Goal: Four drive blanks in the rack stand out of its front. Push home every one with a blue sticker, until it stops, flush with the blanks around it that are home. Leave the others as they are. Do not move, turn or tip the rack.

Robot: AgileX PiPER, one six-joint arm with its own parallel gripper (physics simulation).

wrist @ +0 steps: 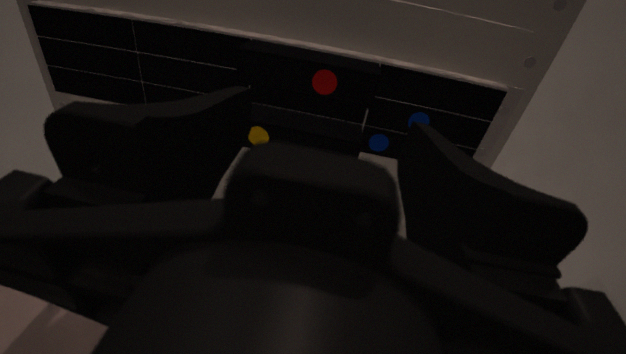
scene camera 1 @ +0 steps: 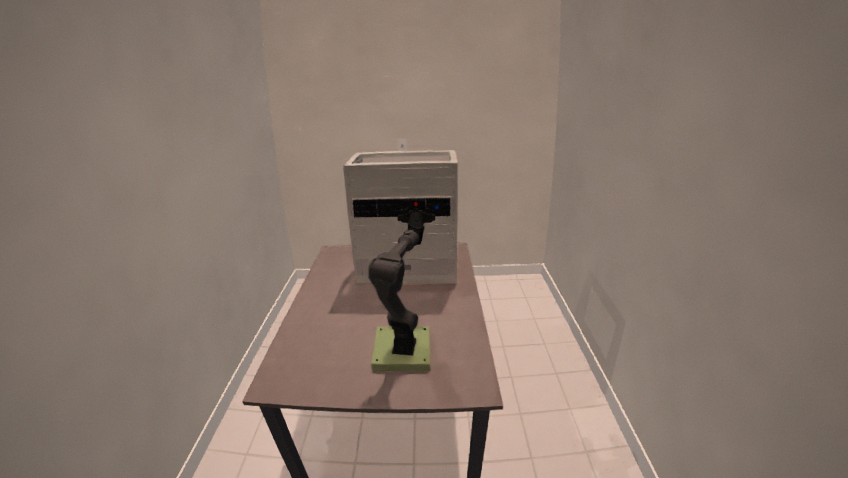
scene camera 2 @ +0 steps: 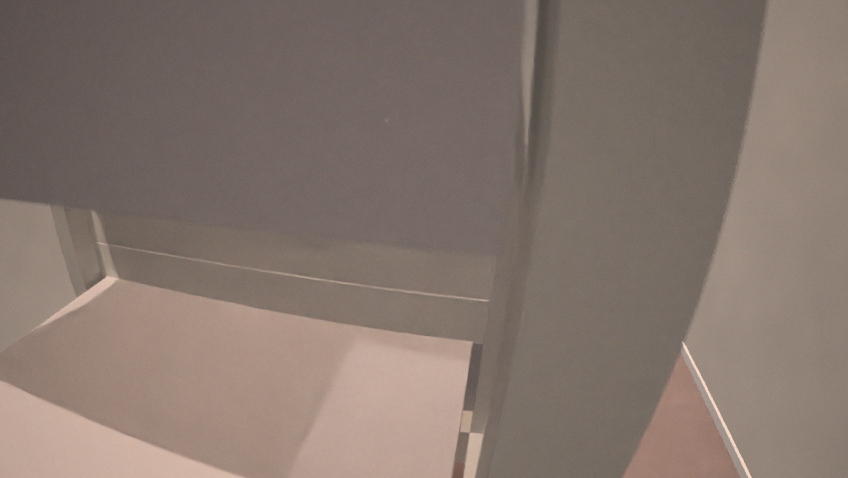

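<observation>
The rack (scene camera 1: 401,179) (wrist: 450,35) stands upright, with black drive blanks across its front. A blank with a red sticker (scene camera 1: 416,204) (wrist: 324,82) stands out in the top row. A blank with a yellow sticker (wrist: 258,135) stands out in the bottom row, partly hidden by my gripper. Two blue stickers show in the wrist view: the upper blue sticker (scene camera 1: 437,207) (wrist: 419,119) and the lower blue sticker (wrist: 378,143). Their blanks look flush, though my right finger partly covers them. My gripper (scene camera 1: 416,214) (wrist: 327,125) is open before the rack, its fingertips wide apart, one each side of the yellow-sticker blank.
The rack stands at the back of the brown table (scene camera 1: 308,356). The arm's green base plate (scene camera 1: 383,361) is near the table's front. Grey walls stand on both sides. Scene camera 2 shows large grey panels (scene camera 2: 267,118) close up; no blanks or gripper can be made out there.
</observation>
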